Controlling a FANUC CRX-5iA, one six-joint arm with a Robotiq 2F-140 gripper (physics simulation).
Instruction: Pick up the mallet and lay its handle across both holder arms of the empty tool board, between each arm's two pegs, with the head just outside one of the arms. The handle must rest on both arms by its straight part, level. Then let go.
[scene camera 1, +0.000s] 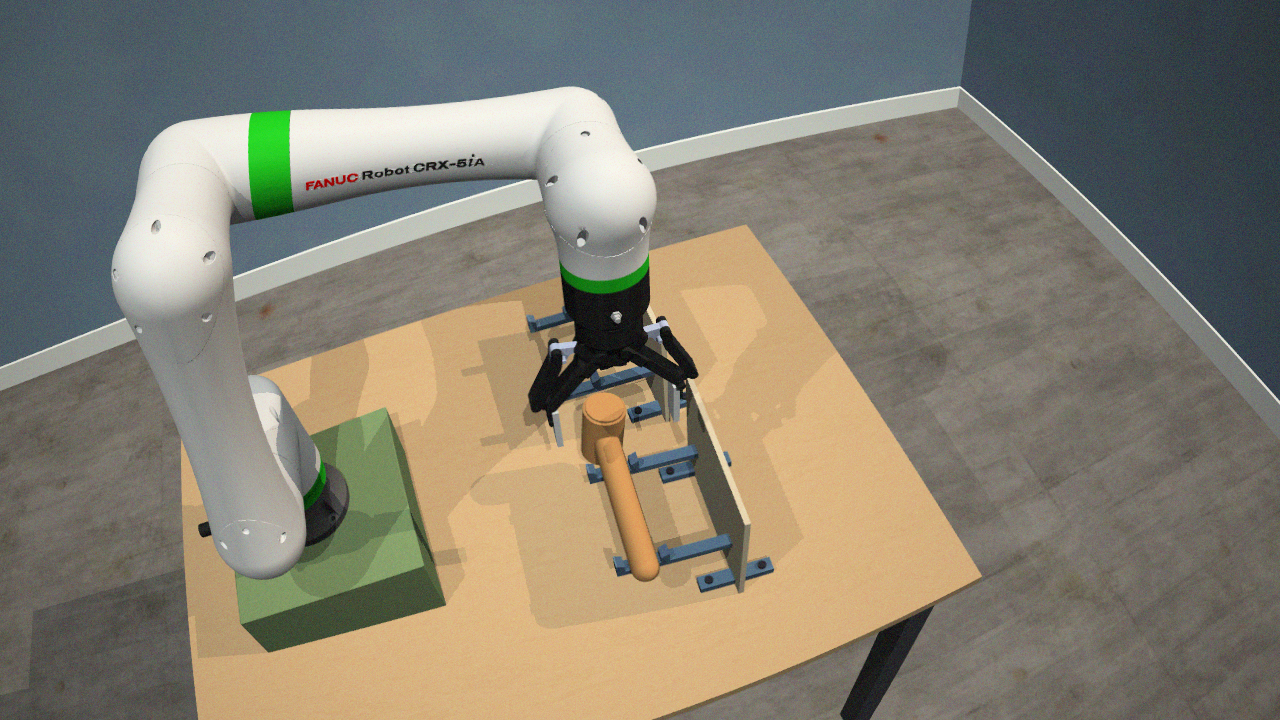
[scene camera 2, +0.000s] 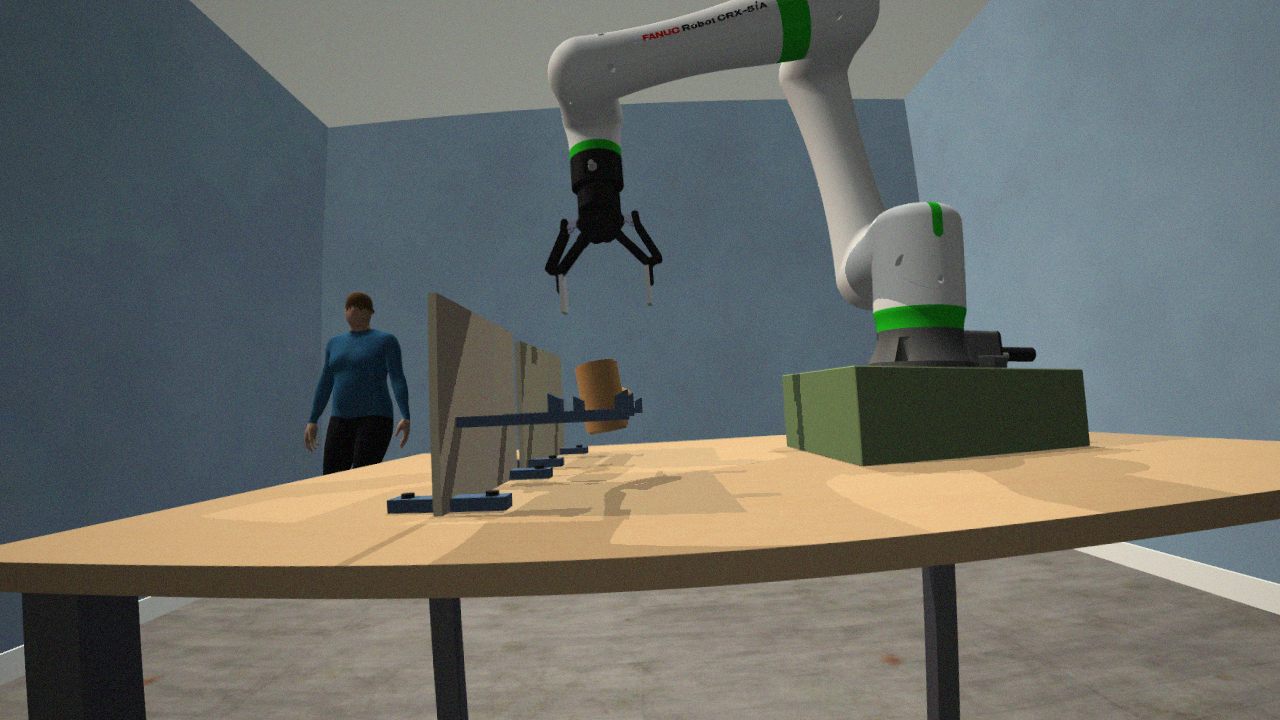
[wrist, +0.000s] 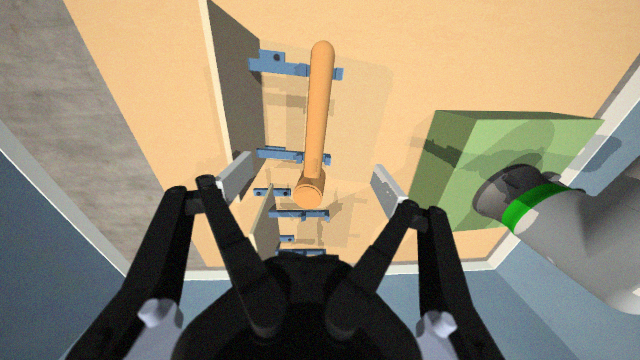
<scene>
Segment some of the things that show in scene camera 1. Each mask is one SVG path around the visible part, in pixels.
The gripper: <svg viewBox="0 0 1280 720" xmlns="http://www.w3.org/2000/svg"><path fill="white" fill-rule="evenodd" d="M665 316L659 316L655 324L645 327L642 316L630 325L612 330L592 329L574 321L575 337L572 342L559 343L556 338L548 341L548 354L528 393L532 412L546 411L550 427L553 427L558 447L564 446L558 408L585 378L589 379L597 369L601 371L611 367L625 366L628 362L632 362L639 367L645 367L668 381L668 408L673 422L680 421L680 399L683 397L683 389L686 387L684 381L688 378L695 379L699 374L693 359L672 334ZM574 354L573 361L560 374L562 364L566 364L569 355ZM648 338L653 338L659 344L663 343L664 348L677 364L647 347L645 343Z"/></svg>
An orange mallet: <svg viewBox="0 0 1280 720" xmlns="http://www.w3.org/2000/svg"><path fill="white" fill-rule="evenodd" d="M596 393L589 396L583 404L581 453L588 462L600 466L632 575L641 582L649 582L658 576L660 564L623 451L626 405L620 397L614 394Z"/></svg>
</scene>
